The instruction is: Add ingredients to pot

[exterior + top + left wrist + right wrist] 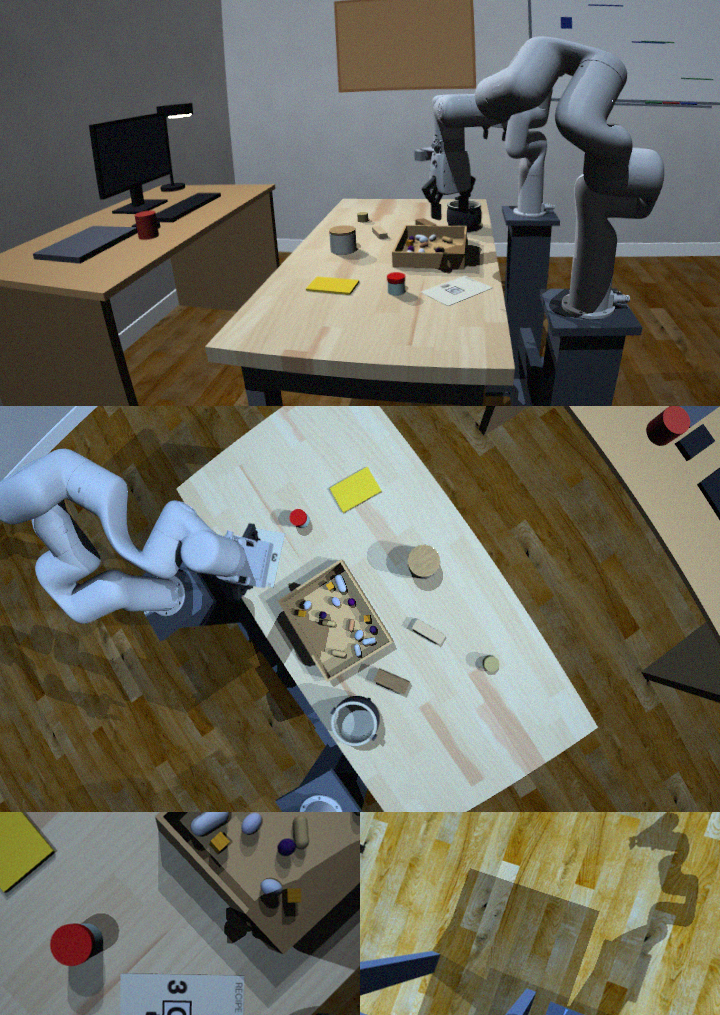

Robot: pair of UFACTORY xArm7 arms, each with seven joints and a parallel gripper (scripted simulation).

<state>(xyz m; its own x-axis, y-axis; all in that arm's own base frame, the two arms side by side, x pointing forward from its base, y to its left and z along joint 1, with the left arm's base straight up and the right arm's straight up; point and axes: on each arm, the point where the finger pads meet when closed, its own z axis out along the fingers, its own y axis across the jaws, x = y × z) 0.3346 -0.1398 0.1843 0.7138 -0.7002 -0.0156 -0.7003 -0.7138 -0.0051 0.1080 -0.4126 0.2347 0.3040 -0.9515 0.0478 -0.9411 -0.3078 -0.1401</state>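
Now: the wooden crate 200 mm to the right of my left hand, 170 mm below it and 50 mm ahead of it. Also, from my left hand: red-lidded jar 160 mm below, 130 mm ahead, 70 mm to the left; then recipe card 180 mm below, 40 mm to the left, 30 mm behind; then yellow pad 300 mm ahead, 180 mm below, 50 mm to the left.
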